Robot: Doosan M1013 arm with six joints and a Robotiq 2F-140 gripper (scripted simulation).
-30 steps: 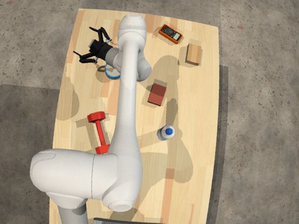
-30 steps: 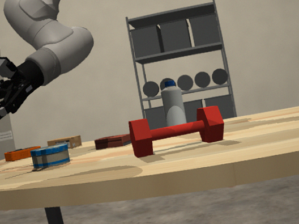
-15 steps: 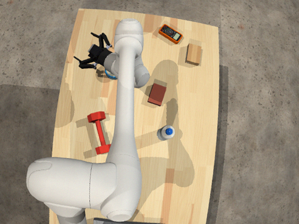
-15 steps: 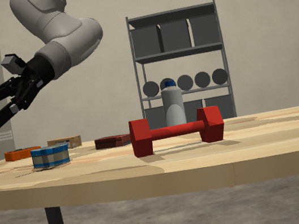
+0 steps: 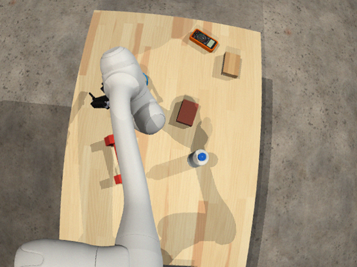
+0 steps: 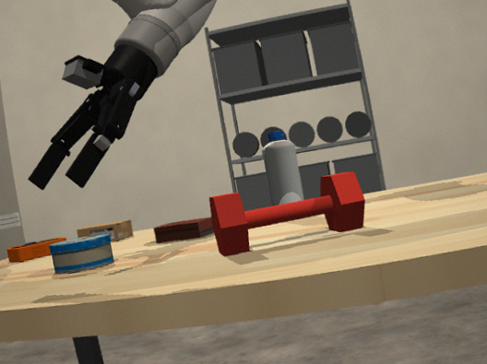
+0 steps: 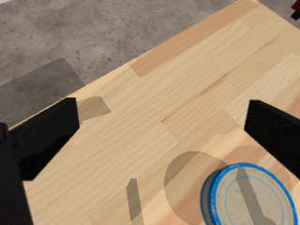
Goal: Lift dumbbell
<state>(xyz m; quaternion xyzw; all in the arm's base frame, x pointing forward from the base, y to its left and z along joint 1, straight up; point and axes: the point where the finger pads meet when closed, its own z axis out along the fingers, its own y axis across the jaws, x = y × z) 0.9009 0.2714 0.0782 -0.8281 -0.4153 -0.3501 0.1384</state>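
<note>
The red dumbbell lies 28 cm behind my hand, 10 cm to the right of it and 10 cm below it.
</note>
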